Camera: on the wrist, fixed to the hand. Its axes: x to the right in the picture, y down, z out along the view.
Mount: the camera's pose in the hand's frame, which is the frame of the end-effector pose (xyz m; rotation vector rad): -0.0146 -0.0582 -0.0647 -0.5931 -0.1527 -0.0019
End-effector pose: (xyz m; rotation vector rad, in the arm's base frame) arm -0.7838 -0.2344 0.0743 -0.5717 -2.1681 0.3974
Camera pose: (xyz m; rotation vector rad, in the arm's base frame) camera -0.7395 -0.2859 0.1306 -0.8819 -2.4340 -0.2281
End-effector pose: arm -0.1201 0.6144 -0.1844 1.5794 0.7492 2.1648
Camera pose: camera -0.1783 0.6391 -0.2460 1.3901 0.0419 1.9780
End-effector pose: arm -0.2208 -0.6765 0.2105 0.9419 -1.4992 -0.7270
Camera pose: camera -0.1476 -0.6876 0.1626 0.4434 -1.2950 -1.1822
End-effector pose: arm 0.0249 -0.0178 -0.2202 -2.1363 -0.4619 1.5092
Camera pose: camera 0.0811 0.0104 -0.1583 2.4116 1.0632 -1.6694
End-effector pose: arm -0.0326 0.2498 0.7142 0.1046 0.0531 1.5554
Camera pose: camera 0.0186 0.2367 0.6435 -0.2454 -0.5253 1.4990
